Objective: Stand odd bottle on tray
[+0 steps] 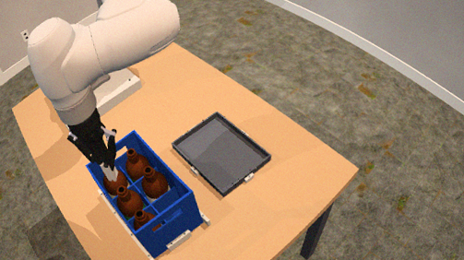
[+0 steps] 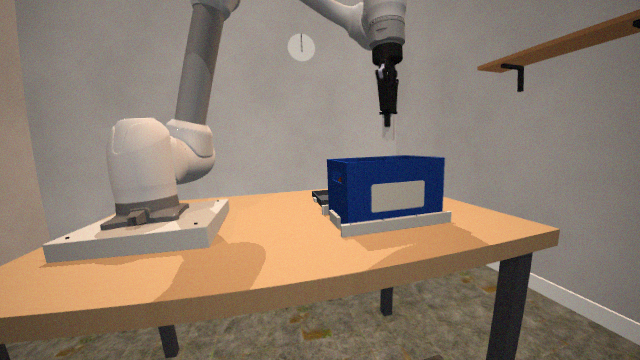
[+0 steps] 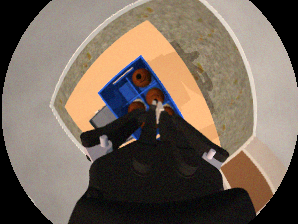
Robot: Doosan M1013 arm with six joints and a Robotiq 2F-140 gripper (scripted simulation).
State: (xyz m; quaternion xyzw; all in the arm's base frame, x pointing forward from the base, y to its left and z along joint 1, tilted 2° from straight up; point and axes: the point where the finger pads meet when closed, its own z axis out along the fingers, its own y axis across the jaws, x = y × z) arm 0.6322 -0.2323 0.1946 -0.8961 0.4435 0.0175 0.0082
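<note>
My hand is 1 cm short of the blue crate, 4 cm to the right of it and 17 cm above it. The rest, counted from my hand: bottle 17 cm below; dark tray 4 cm ahead, 33 cm to the left, 25 cm below.
</note>
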